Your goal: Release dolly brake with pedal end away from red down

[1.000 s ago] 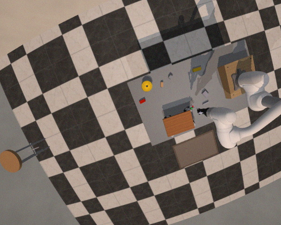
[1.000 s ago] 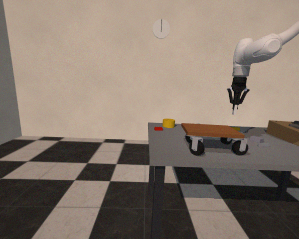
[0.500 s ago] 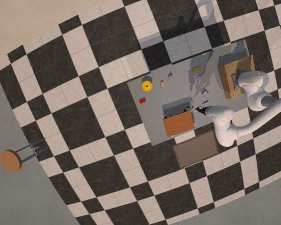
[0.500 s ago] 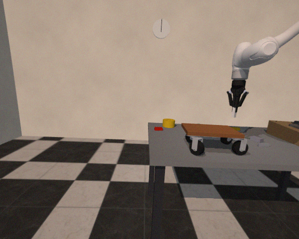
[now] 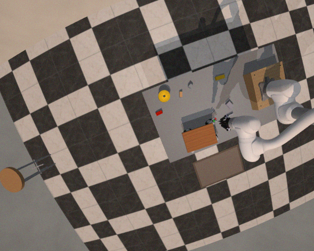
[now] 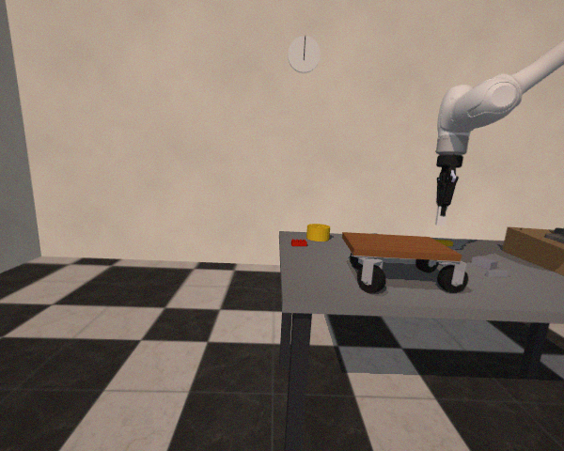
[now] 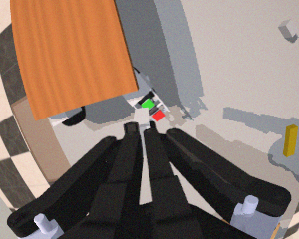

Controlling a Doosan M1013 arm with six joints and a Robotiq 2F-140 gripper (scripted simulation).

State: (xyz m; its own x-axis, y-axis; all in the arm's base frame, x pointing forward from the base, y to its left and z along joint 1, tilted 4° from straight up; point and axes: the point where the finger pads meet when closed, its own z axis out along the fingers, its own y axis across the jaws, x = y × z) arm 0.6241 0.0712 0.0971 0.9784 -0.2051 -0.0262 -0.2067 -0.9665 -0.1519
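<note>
Right now the brake pedal is 12 cm below my hand and 1 cm behind it. From my hand the other things lie so: red block: 45 cm ahead, 26 cm to the right, 18 cm below.
</note>
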